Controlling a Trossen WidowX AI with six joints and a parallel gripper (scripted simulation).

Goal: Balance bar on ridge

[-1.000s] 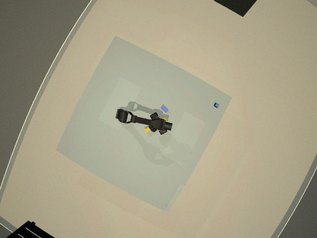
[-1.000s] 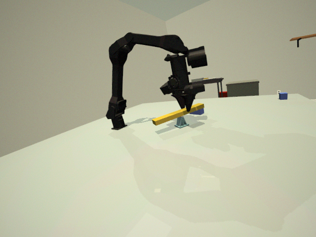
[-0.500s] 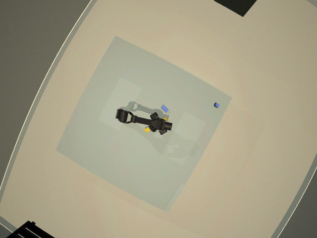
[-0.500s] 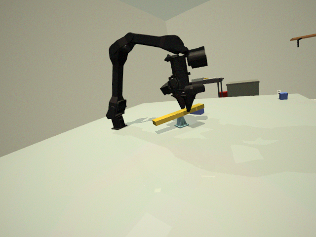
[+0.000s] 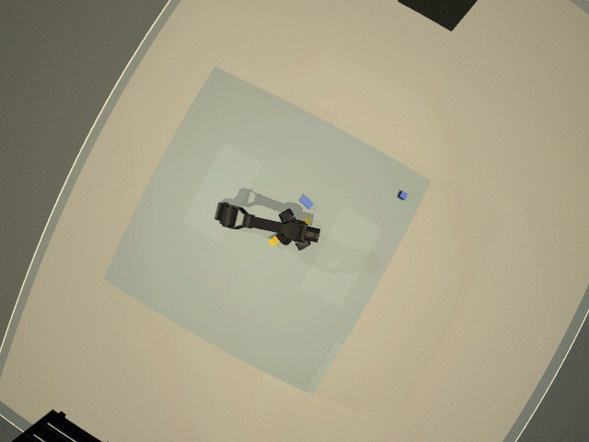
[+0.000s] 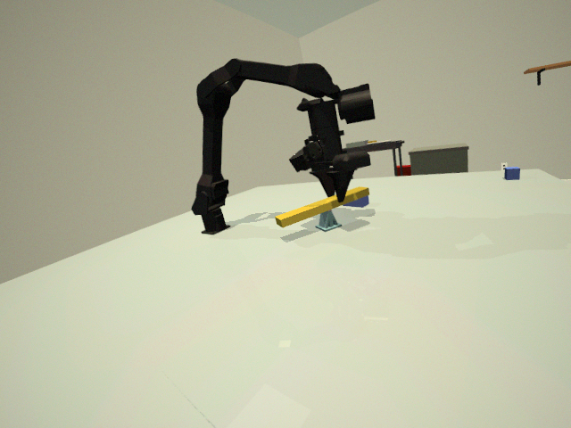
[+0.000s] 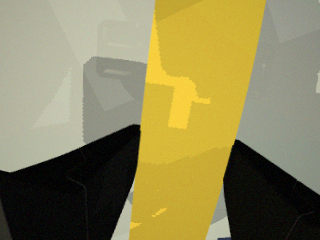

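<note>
Now: gripper tip 1 cm past the yellow bar and 2 cm to the left of it. The rest, counted from my gripper tip: small blue cube (40 cm ahead, 41 cm to the left, 3 cm below).
</note>
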